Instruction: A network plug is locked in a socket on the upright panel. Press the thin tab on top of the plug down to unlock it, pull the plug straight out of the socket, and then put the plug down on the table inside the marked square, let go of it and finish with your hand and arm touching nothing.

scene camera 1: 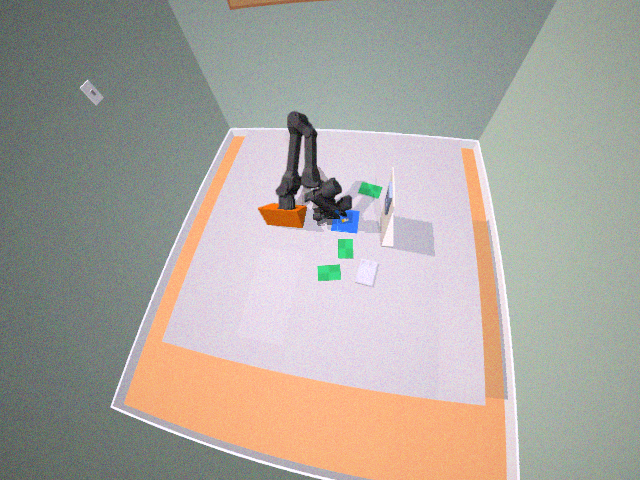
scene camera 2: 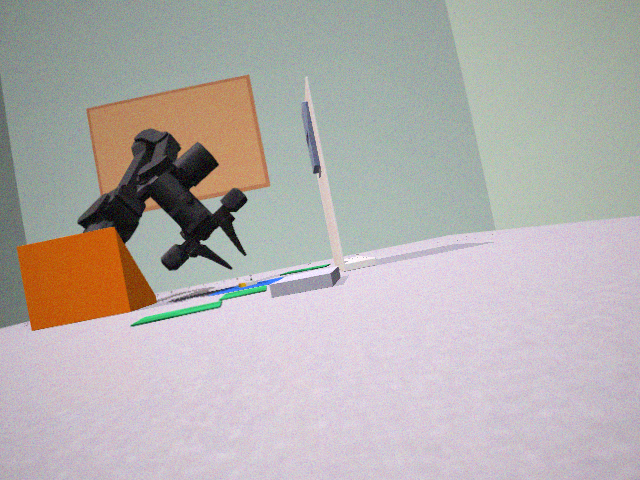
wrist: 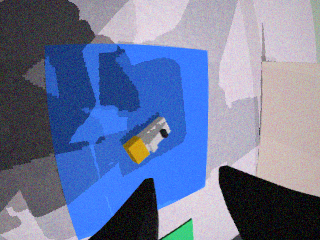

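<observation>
My gripper [scene camera 2: 238, 262], [wrist: 187, 180]. Network plug [wrist: 138, 147]. Blue marked square [wrist: 99, 96]. Low pale block [scene camera 2: 324, 278]. Upright cream panel [scene camera 1: 387, 212].
</observation>
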